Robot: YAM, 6 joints.
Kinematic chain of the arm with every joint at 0, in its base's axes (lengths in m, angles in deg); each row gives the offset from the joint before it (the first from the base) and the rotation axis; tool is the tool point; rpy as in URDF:
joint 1: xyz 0 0 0.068 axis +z
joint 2: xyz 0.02 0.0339 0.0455 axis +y
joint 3: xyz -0.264 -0.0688 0 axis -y
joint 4: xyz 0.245 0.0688 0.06 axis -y
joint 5: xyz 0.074 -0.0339 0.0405 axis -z
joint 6: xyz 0.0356 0 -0.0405 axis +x
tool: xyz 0 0 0 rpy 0 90 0
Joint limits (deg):
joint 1: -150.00..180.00
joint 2: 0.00..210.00
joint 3: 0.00..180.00
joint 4: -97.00..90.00
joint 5: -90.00..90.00
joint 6: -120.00..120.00
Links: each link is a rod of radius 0.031 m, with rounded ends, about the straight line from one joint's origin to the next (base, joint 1, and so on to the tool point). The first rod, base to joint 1, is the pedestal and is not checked.
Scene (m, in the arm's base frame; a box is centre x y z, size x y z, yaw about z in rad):
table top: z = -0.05
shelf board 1: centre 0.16 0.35 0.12 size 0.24 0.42 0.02 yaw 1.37
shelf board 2: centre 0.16 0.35 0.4 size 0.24 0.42 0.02 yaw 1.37
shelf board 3: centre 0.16 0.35 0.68 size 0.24 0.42 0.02 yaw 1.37
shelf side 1: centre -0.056 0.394 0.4 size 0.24 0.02 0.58 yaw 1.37
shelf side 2: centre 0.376 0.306 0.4 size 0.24 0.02 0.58 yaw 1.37
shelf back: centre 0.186 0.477 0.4 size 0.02 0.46 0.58 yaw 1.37
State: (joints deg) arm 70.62 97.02 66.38 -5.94 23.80 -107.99
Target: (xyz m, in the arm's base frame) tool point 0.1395 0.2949 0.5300
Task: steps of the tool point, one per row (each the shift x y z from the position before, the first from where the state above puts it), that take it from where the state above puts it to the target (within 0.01 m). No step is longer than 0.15 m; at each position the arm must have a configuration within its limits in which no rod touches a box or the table.
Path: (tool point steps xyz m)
1: -0.0052 -0.0544 0.0148
2: -0.0094 -0.0540 0.0046
3: -0.0127 -0.0515 -0.0051
4: -0.0148 -0.0471 -0.0143
5: 0.0173 0.0195 0.0957
6: 0.0038 -0.0053 0.1004
7: -0.0123 -0.0293 0.0951
8: 0.0165 0.0507 0.0081
9: 0.0115 0.0553 0.0001
10: 0.0054 0.0580 -0.0082

